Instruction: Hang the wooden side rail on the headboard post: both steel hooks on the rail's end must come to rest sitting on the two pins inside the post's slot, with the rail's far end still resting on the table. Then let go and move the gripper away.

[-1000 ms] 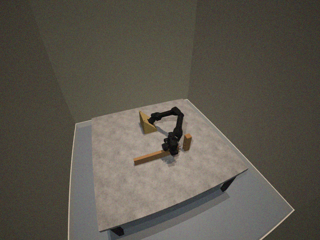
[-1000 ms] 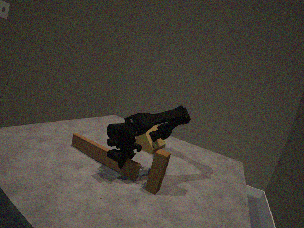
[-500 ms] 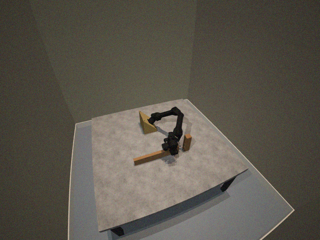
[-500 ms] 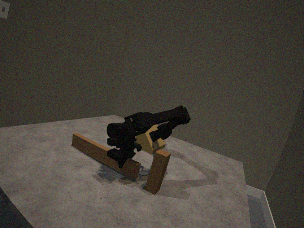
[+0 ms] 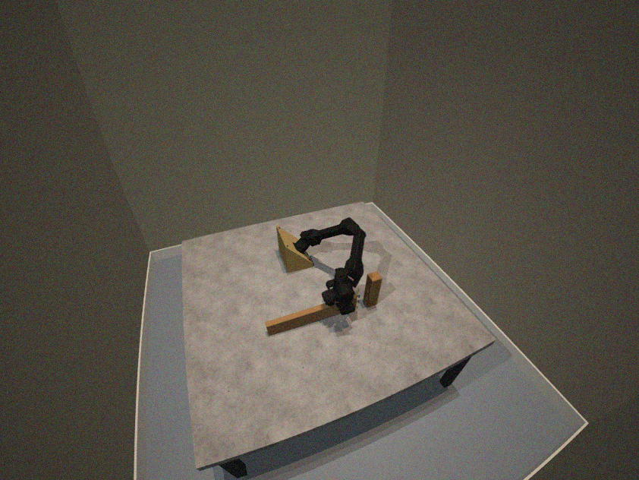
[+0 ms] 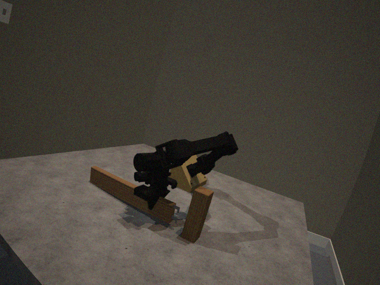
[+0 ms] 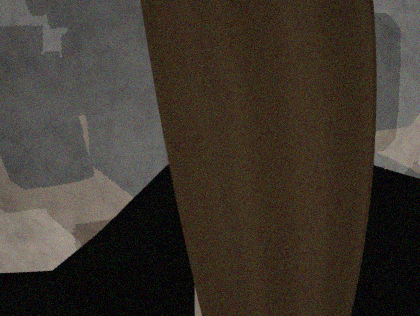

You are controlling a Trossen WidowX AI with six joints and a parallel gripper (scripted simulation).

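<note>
The headboard post lies 16 cm to the left of my gripper tip, 5 cm above it and 1 cm ahead of it.
</note>
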